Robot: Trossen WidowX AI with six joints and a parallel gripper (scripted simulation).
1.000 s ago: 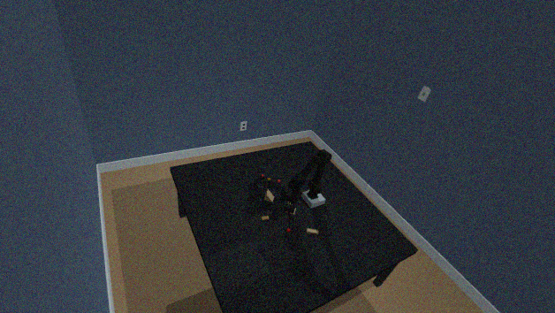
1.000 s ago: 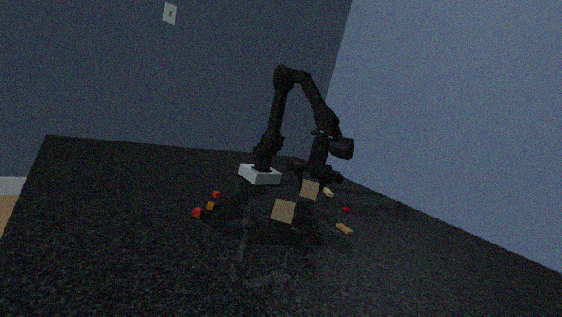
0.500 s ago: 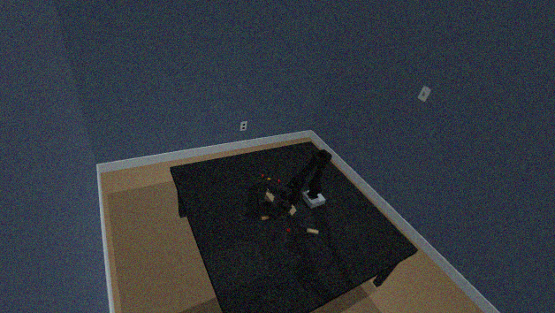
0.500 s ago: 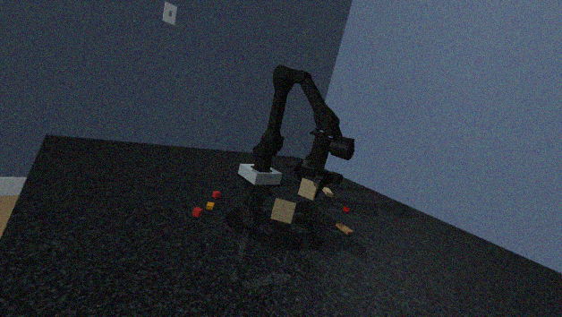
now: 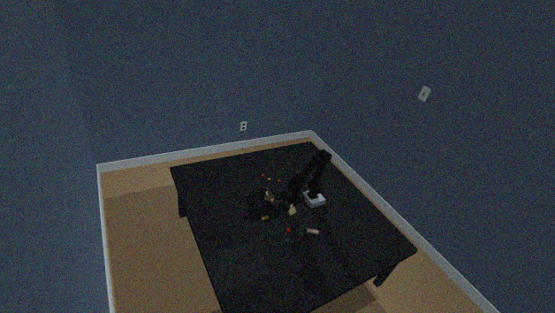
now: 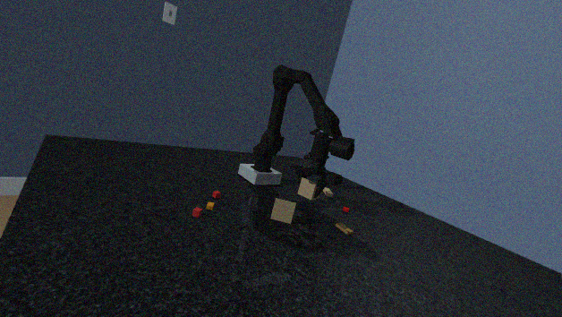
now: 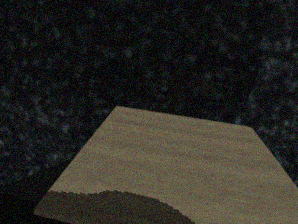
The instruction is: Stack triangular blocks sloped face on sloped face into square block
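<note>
The red cube is 13 cm to the left of my gripper tip, 8 cm ahead of it and 3 cm below it. Also, from my gripper tip: tan triangular block (1 cm to the right, 1 cm above); then orange cube (34 cm to the right, 3 cm below, 3 cm behind); then thin tan piece (18 cm ahead, 3 cm below, 1 cm to the right).
</note>
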